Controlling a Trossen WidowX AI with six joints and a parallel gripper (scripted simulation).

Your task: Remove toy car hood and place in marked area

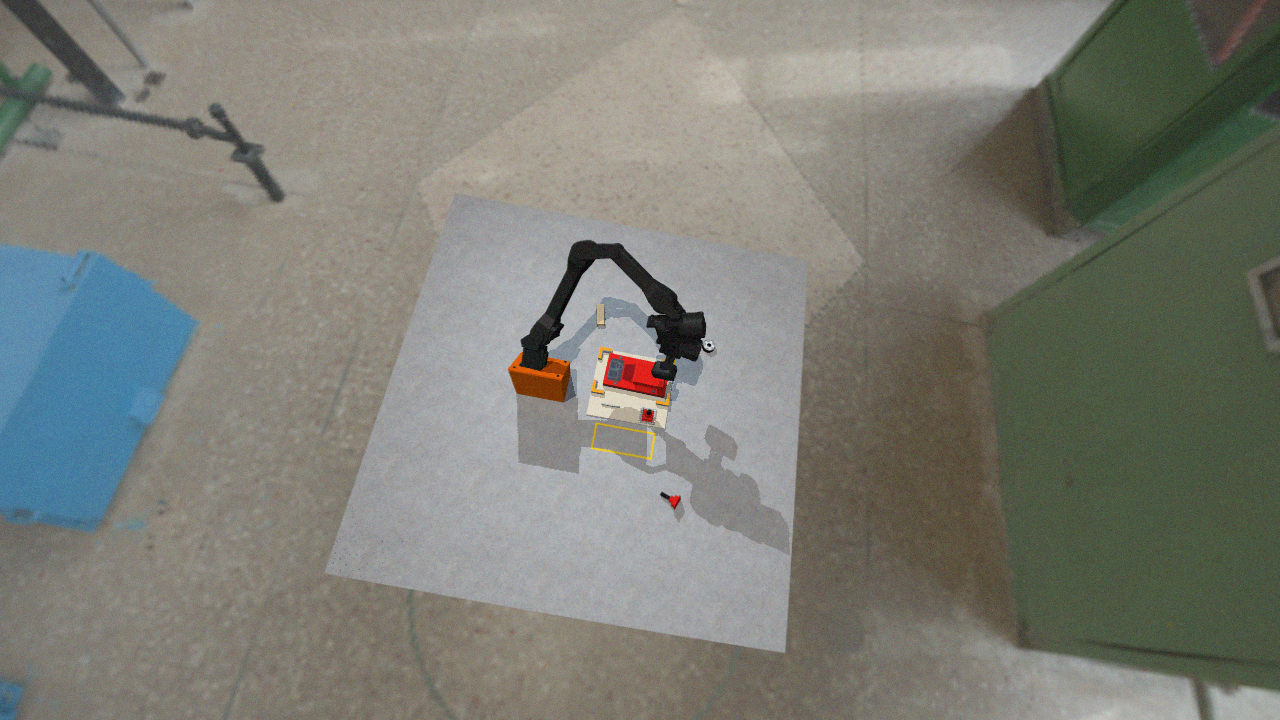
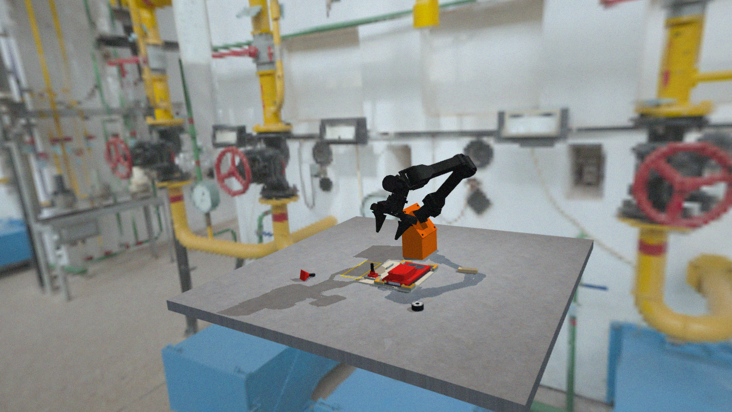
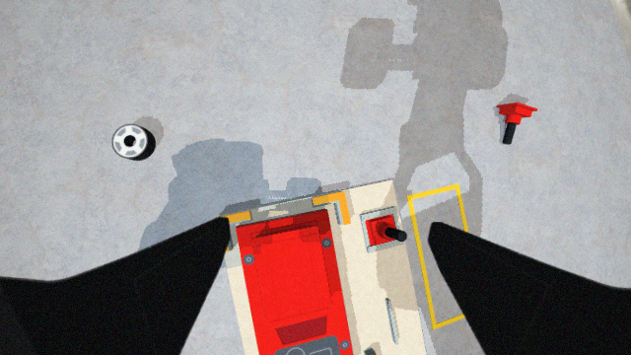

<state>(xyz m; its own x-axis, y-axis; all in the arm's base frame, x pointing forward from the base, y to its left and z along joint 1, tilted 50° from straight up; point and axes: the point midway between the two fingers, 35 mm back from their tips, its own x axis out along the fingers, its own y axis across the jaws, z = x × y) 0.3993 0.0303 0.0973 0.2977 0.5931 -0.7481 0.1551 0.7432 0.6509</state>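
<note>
Now: gripper tip 160 mm above the red hood panel, 70 mm past it and 20 mm to the right of it. Round my gripper tip: white wheel 190 mm below, 180 mm to the left, 100 mm ahead.
</note>
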